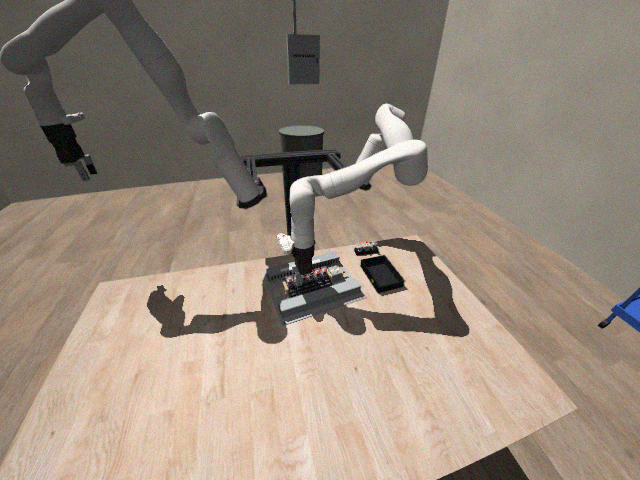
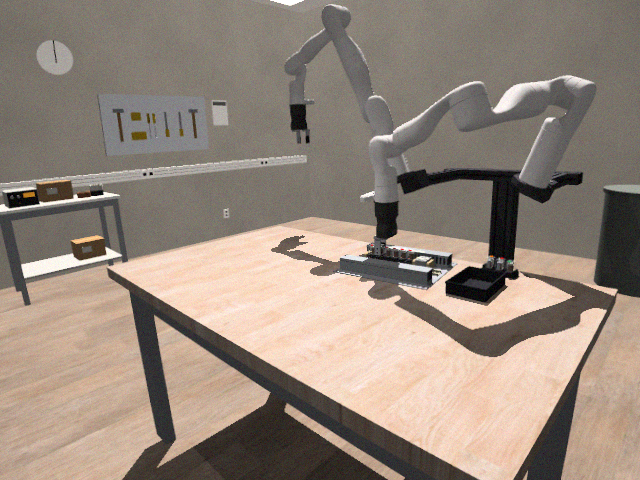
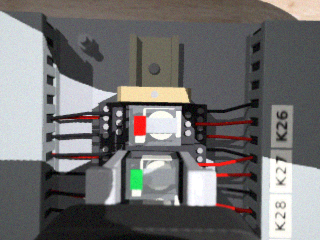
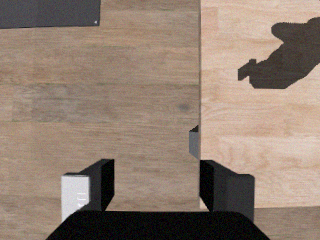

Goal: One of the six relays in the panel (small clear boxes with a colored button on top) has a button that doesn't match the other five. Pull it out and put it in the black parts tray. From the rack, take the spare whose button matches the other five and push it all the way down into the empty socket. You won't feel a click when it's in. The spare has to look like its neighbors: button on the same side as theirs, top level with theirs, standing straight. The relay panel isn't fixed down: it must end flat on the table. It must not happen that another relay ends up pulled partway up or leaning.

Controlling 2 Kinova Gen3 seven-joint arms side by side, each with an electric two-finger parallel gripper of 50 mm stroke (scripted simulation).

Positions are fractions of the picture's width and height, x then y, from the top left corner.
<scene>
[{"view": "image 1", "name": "relay panel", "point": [0.49, 0.62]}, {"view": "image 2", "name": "relay panel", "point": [0.67, 0.56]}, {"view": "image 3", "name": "my left gripper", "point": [0.48, 0.70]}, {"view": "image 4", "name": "my right gripper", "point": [0.49, 0.74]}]
</scene>
